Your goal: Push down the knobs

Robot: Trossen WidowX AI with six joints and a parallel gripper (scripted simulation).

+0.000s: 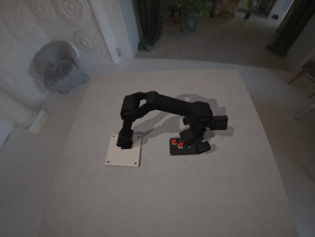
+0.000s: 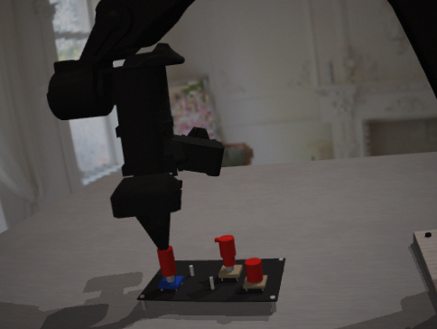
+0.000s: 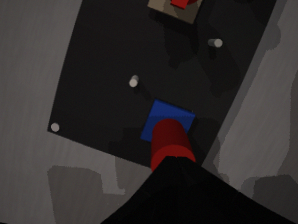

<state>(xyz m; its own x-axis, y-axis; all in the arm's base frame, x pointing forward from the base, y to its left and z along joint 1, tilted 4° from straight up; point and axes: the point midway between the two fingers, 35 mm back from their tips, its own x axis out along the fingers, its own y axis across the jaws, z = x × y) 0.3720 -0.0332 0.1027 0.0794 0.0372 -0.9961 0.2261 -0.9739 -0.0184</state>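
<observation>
My gripper tip is now 30 mm above the blue potentiometer. Round my gripper tip: tan potentiometer: 70 mm behind, 20 mm to the right, 20 mm below.
</observation>
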